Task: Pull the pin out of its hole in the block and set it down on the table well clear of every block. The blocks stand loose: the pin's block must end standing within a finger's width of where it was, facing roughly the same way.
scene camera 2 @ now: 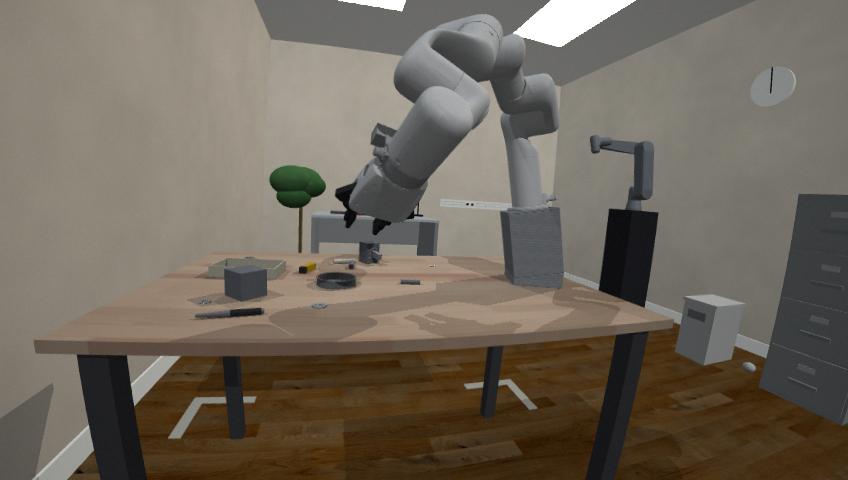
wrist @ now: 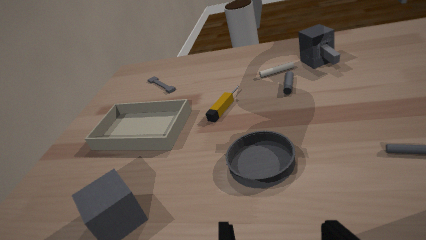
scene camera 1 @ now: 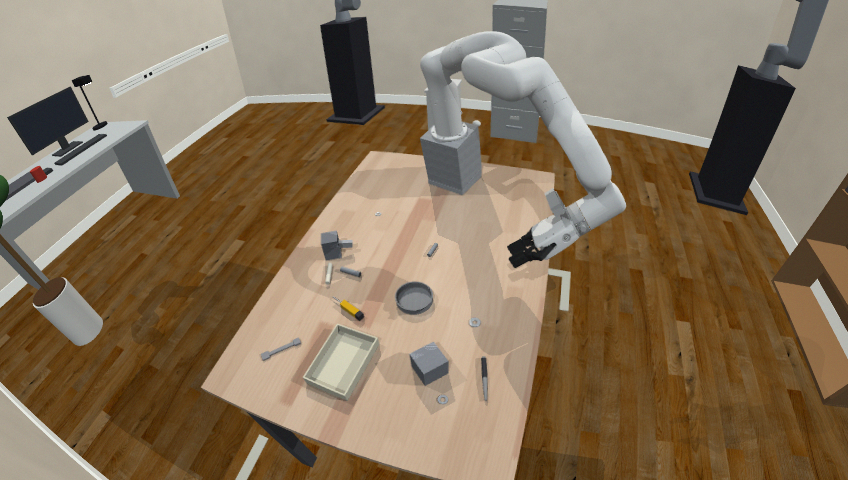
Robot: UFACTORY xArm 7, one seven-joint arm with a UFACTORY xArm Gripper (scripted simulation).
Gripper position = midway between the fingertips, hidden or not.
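The gripper (scene camera 2: 361, 225), (scene camera 1: 510, 257). Round dish (scene camera 1: 413, 298), (wrist: 260, 159). Beige tray (scene camera 1: 337, 362), (scene camera 2: 275, 268).
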